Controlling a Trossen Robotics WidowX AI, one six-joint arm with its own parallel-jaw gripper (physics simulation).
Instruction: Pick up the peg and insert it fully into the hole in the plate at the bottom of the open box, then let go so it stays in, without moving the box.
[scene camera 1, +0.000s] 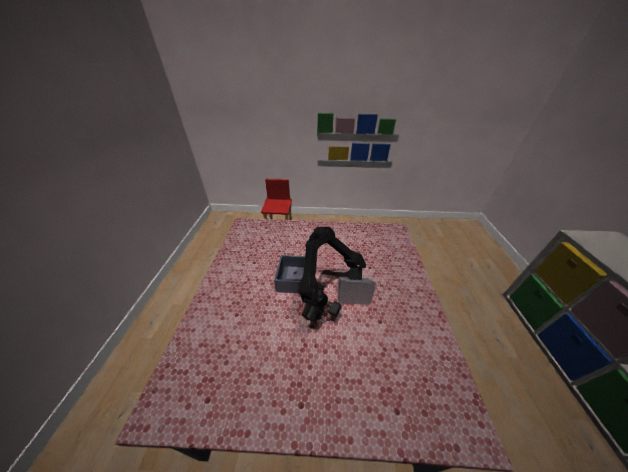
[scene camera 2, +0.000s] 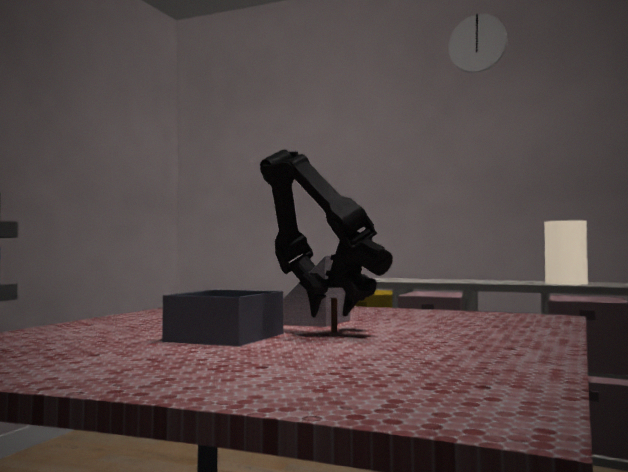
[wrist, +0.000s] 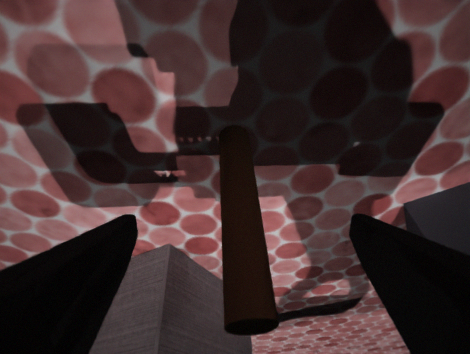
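Seen in the pictures: gripper, fingertip midpoint: (scene camera 1: 324, 304) (scene camera 2: 328, 316) (wrist: 244, 224); arm's base, link origin: (scene camera 1: 355, 279).
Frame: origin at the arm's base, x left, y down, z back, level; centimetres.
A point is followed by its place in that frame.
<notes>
The dark brown peg (scene camera 2: 334, 315) {x 14.7, y 7.2, z -15.5 cm} (wrist: 246, 235) {x 14.9, y 5.5, z -15.3 cm} stands upright on the patterned table. My gripper (scene camera 1: 323, 321) (scene camera 2: 331, 313) {x 12.6, y 7.6, z -14.5 cm} (wrist: 244, 224) {x 12.6, y 7.6, z -14.5 cm} is open and empty. In the wrist view its fingertips are on either side of the peg, apart from it; in the scene camera 2 view they are around the height of its upper half. The peg cannot be made out in the scene camera 1 view. The open blue-grey box (scene camera 1: 287, 286) {x 6.2, y 5.6, z -34.9 cm} (scene camera 2: 200, 318) {x -2.4, y 6.0, z -42.4 cm} (wrist: 442, 215) {x 5.2, y 9.7, z -24.0 cm} stands beside the arm. Its bottom plate (scene camera 1: 288, 274) {x -1.7, y 5.4, z -36.3 cm} has a small dark hole (scene camera 1: 294, 273) {x -4.0, y 6.7, z -33.5 cm}; the arm hides the box's right part in that view.
A grey block (scene camera 1: 356, 291) {x 7.2, y 0.6, z 0.6 cm} (scene camera 2: 303, 310) {x 1.7, y 7.3, z -8.1 cm} (wrist: 187, 300) {x 5.6, y 8.1, z -7.7 cm} with a sloped side stands on the table (scene camera 1: 304, 385) {x 47.8, y 11.3, z -17.8 cm} (scene camera 2: 406, 375) {x 46.4, y 11.2, z -51.1 cm} near the gripper. The black arm (scene camera 1: 310, 258) {x 13.8, y -25.4, z -21.2 cm} (scene camera 2: 285, 208) {x -1.1, y -18.5, z -11.9 cm} rises between the box and the block in the scene camera 1 view.
</notes>
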